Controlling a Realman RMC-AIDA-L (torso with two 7-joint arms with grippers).
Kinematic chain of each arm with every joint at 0, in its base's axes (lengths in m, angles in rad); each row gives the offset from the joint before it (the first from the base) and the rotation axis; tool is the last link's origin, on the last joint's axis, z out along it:
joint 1: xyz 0 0 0.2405 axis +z
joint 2: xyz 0 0 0 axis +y
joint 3: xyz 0 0 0.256 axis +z
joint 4: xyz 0 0 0 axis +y
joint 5: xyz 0 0 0.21 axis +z
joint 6: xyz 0 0 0 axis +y
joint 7: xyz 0 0 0.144 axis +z
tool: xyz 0 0 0
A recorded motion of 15 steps. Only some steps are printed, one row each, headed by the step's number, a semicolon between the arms.
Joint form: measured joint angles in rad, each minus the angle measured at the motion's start. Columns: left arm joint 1, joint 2, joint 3, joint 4, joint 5, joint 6, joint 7; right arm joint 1, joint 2, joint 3, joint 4, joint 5, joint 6, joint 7.
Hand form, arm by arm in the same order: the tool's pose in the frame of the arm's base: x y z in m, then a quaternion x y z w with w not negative. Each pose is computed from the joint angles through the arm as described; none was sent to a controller.
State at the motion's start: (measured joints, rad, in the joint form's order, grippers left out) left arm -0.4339 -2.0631 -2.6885 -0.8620 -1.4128 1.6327 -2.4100; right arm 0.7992 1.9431 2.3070 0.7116 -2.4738 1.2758 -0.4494
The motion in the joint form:
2: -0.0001 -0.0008 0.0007 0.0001 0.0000 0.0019 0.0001; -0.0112 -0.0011 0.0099 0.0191 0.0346 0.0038 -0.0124
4: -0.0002 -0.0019 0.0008 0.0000 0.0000 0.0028 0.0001; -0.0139 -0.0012 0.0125 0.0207 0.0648 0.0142 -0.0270
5: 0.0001 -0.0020 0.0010 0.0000 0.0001 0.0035 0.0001; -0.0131 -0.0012 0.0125 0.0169 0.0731 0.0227 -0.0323
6: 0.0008 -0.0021 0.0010 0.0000 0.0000 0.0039 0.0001; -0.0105 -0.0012 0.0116 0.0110 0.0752 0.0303 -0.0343
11: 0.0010 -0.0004 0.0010 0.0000 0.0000 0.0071 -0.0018; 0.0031 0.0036 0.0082 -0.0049 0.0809 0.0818 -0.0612
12: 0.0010 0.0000 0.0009 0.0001 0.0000 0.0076 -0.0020; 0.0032 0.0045 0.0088 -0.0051 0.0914 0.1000 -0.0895
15: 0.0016 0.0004 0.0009 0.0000 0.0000 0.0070 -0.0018; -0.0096 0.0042 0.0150 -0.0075 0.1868 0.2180 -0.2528
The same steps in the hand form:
2: -0.2702 0.3324 0.1035 -0.66350 -0.57277 -0.47313 0.08862; 0.2468 0.4269 0.0498 -0.75551 0.61631 0.06183 0.21340
4: -0.2699 0.3322 0.1031 -0.66355 -0.57275 -0.47324 0.08777; 0.2435 0.4263 0.0496 -0.75932 0.61357 0.07309 0.20401
5: -0.2699 0.3321 0.1030 -0.66365 -0.57280 -0.47310 0.08745; 0.2423 0.4253 0.0483 -0.76116 0.61329 0.07416 0.19751
6: -0.2701 0.3318 0.1029 -0.66350 -0.57297 -0.47311 0.08740; 0.2415 0.4243 0.0466 -0.76240 0.61380 0.07237 0.19173
11: -0.2701 0.3316 0.1035 -0.66389 -0.57303 -0.47270 0.08628; 0.2347 0.4184 0.0383 -0.77665 0.60626 0.06023 0.16012
12: -0.2701 0.3315 0.1036 -0.66396 -0.57301 -0.47264 0.08617; 0.2325 0.4163 0.0370 -0.78616 0.59651 0.05976 0.15020
15: -0.2704 0.3314 0.1038 -0.66383 -0.57313 -0.47256 0.08681; 0.2206 0.4014 0.0336 -0.83374 0.54007 0.07737 0.08500

